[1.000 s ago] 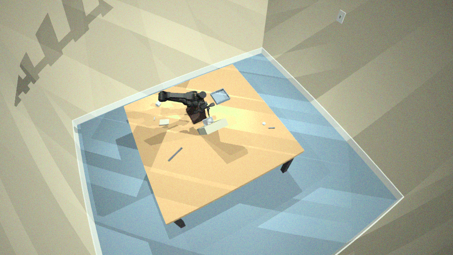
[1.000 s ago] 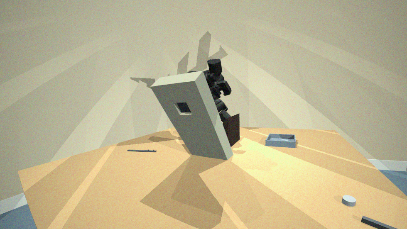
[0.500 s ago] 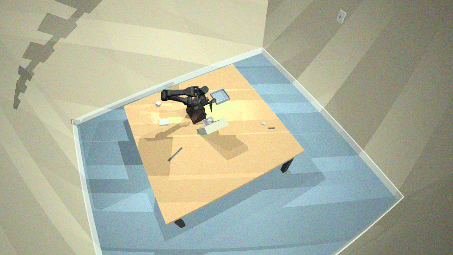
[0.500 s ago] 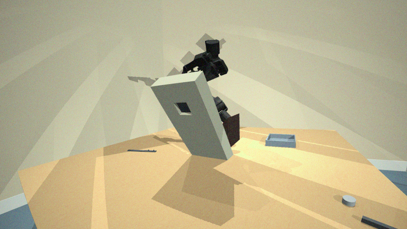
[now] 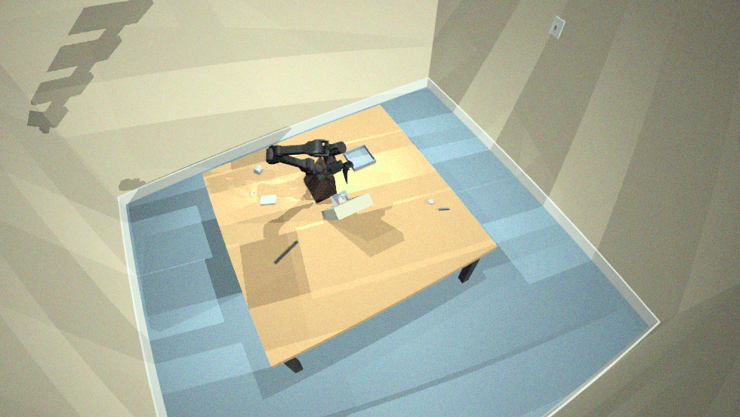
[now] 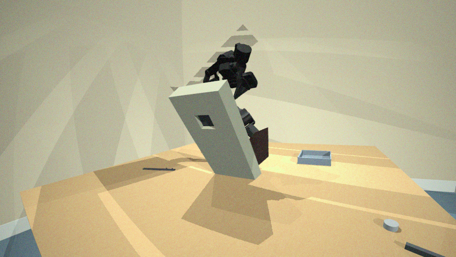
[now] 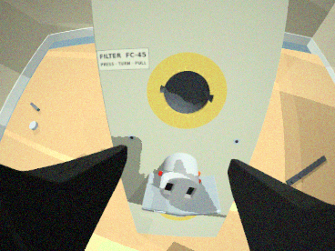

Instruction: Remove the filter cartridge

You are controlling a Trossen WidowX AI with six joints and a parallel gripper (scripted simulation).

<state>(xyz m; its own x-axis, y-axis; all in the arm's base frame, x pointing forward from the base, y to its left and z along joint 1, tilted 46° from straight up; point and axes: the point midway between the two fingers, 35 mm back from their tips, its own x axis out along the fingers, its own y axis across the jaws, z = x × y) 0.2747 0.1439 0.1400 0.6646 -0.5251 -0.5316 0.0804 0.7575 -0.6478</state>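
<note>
The white round filter cartridge lies 100 mm below my gripper tip. The rest, counted from my gripper tip: blue-grey tray 350 mm behind, 280 mm to the left, 290 mm below; grey service panel 40 mm ahead, 10 mm to the right, 120 mm below; short dark bar 220 mm ahead, 520 mm to the left, 290 mm below.
</note>
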